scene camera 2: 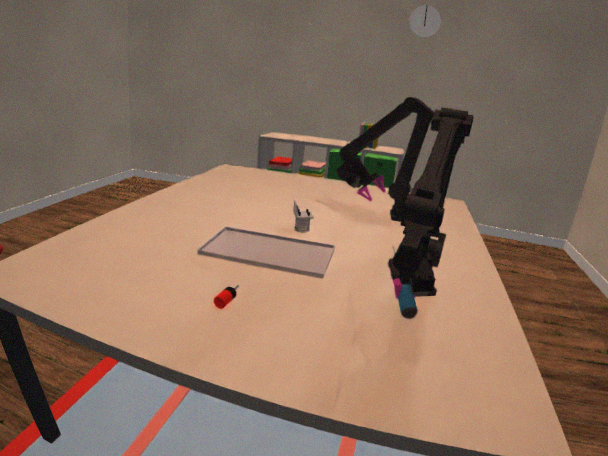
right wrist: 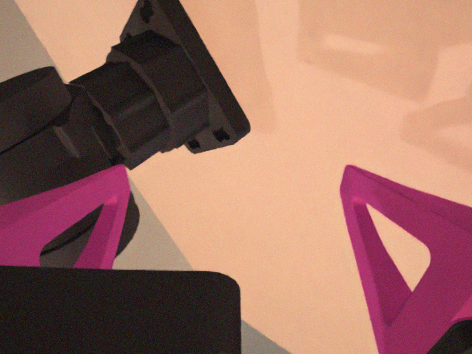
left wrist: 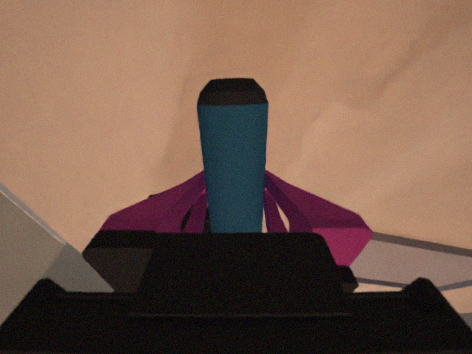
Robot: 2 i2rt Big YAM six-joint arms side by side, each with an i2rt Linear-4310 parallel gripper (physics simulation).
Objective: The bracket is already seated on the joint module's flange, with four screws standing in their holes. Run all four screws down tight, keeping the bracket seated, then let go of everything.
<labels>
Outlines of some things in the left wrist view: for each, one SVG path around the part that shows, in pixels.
My left gripper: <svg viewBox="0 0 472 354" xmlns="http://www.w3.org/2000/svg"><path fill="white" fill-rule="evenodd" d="M0 326L0 354L472 354L472 330L431 280L419 277L401 291L354 292L359 284L349 266L371 239L372 231L359 214L293 186L265 170L263 202L267 233L203 233L208 202L203 170L184 183L111 214L83 250L82 257L116 292L69 292L50 278L44 278L37 281ZM277 205L289 221L289 232L282 221ZM193 205L190 217L181 233L182 219Z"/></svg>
A blue screwdriver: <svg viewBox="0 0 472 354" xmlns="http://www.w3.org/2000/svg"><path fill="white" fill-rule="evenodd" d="M212 79L200 92L197 102L211 233L262 233L269 102L267 101L265 91L253 78Z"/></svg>
</labels>
